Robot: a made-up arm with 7 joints. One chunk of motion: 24 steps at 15 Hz.
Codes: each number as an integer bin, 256 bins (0 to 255) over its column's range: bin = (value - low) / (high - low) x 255, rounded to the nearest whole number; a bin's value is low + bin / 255 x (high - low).
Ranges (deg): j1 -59..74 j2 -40..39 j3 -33..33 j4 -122..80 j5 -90..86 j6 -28..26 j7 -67..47
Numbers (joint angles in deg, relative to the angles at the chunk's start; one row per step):
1: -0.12 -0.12 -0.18 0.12 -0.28 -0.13 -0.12
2: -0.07 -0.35 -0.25 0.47 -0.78 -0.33 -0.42
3: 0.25 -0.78 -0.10 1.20 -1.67 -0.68 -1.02
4: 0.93 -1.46 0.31 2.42 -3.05 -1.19 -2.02
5: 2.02 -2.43 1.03 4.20 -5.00 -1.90 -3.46
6: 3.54 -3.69 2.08 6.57 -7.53 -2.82 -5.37
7: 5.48 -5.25 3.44 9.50 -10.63 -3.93 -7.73
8: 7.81 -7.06 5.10 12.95 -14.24 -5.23 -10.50
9: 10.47 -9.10 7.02 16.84 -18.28 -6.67 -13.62
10: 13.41 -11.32 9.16 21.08 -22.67 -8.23 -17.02
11: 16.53 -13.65 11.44 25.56 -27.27 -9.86 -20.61
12: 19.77 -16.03 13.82 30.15 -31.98 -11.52 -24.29
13: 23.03 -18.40 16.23 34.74 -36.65 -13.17 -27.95
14: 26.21 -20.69 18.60 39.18 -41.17 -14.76 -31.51
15: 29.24 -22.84 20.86 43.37 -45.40 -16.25 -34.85
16: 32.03 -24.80 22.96 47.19 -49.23 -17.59 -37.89
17: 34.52 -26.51 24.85 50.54 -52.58 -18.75 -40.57
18: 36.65 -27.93 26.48 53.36 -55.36 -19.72 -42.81
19: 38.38 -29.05 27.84 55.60 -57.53 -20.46 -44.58
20: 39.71 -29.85 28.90 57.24 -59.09 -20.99 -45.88
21: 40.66 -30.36 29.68 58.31 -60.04 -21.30 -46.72
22: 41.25 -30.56 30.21 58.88 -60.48 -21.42 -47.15
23: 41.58 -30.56 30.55 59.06 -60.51 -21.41 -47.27
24: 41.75 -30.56 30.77 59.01 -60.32 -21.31 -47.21
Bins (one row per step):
1: 113 129 127 154 130 132 150
2: 113 128 127 155 129 131 149
3: 114 127 127 156 128 129 148
4: 115 124 129 157 126 127 145
5: 117 121 131 159 123 123 142
6: 120 117 136 162 119 119 138
7: 124 112 141 166 115 114 133
8: 128 106 147 170 110 108 126
9: 133 100 155 175 104 101 119
10: 139 93 163 181 98 93 112
11: 145 85 172 186 91 86 104
12: 151 77 181 192 84 78 96
13: 157 70 190 198 77 70 87
14: 163 62 199 203 71 63 79
15: 169 55 208 209 65 55 72
16: 175 49 216 214 59 49 65
17: 179 44 224 218 54 44 59
18: 183 39 230 221 50 39 54
19: 187 35 235 224 47 36 50
20: 189 33 239 226 45 33 47
21: 191 31 242 228 43 32 45
22: 192 30 244 228 43 31 44
23: 193 30 246 229 43 31 44
24: 193 30 246 229 43 32 44

